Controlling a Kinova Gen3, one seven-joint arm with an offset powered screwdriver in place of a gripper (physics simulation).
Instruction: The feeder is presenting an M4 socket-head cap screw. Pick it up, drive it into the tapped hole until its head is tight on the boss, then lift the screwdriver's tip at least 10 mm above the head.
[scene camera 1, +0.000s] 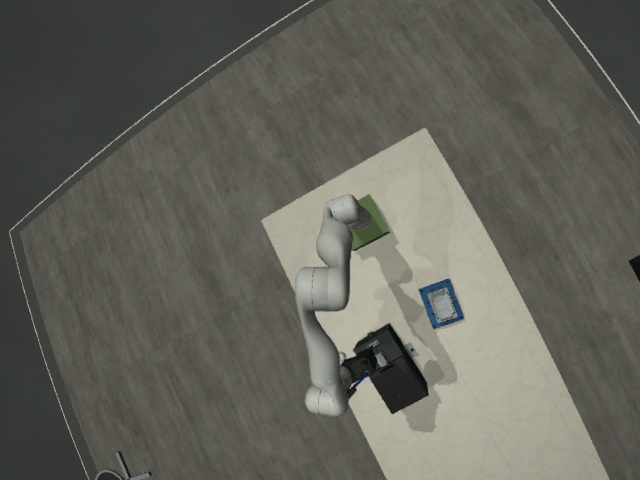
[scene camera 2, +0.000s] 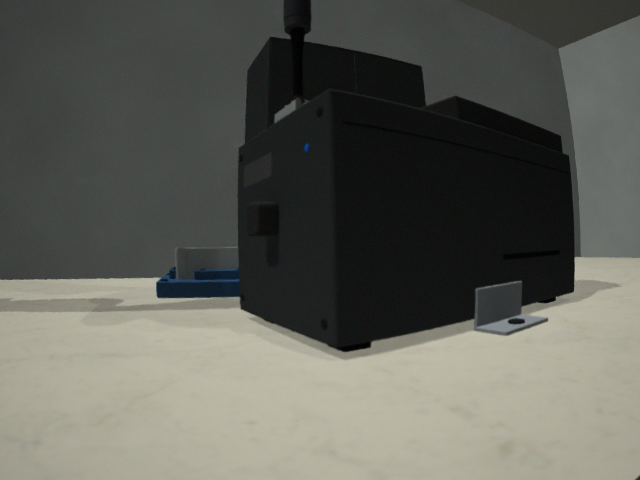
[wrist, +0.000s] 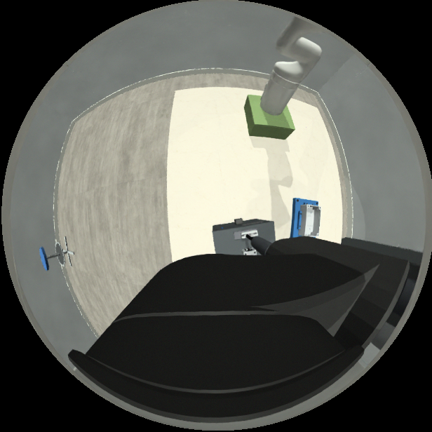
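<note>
The black screw feeder (scene camera 1: 400, 390) (scene camera 2: 413, 222) (wrist: 221, 239) stands on the pale table. My screwdriver's tip (scene camera 2: 298, 96) (wrist: 248, 236) points straight down and is at the small silver pickup block (scene camera 2: 285, 112) on the feeder's top. The shaft meets the block's back edge with no visible gap in scene camera 2. The M4 screw does not show apart from the tip, and I cannot tell whether it is held. The light grey housing (scene camera 1: 443, 303) (scene camera 2: 186, 262) (wrist: 310, 220) sits on a blue plate (scene camera 1: 429, 308) (scene camera 2: 199, 289) (wrist: 296, 215); its tapped hole is too small to make out.
A green block (scene camera 1: 378, 227) (wrist: 270, 131) stands under the arm's base. A small grey angle bracket (scene camera 1: 412, 349) (scene camera 2: 498, 305) is beside the feeder. The feeder's tall rear housing (scene camera 2: 387, 77) rises behind the shaft. A blue-seated stool (wrist: 44, 258) stands on the floor.
</note>
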